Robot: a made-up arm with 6 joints.
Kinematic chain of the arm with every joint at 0, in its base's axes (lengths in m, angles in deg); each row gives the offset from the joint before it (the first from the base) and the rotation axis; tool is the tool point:
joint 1: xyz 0 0 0.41 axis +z
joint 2: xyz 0.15 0 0 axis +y
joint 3: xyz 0 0 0.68 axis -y
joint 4: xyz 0 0 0.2 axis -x
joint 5: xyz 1.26 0 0 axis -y
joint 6: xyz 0.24 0 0 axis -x
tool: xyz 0 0 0
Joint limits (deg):
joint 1: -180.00..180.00
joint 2: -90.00..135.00
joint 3: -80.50..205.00
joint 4: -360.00..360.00
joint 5: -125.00..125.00
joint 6: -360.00..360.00
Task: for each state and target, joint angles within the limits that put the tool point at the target. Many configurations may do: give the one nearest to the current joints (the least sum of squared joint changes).
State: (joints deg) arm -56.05 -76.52 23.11 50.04 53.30 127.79
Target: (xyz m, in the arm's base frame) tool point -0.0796 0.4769 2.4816
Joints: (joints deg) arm -72.07 -27.74 63.80 44.66 24.93 127.79
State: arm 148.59 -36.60 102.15 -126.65 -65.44 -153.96
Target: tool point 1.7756 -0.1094 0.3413
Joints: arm 180.00 -57.73 124.18 -149.60 -64.25 -153.96
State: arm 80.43 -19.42 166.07 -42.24 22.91 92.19
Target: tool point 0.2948 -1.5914 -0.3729
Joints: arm 98.83 -70.73 141.53 -42.67 16.80 92.19
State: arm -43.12 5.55 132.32 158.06 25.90 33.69
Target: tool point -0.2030 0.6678 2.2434
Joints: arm -68.96 5.62 130.16 154.23 28.82 33.69
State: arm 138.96 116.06 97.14 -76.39 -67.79 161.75
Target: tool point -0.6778 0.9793 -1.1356
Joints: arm 114.48 130.09 59.93 -63.77 -101.46 161.75
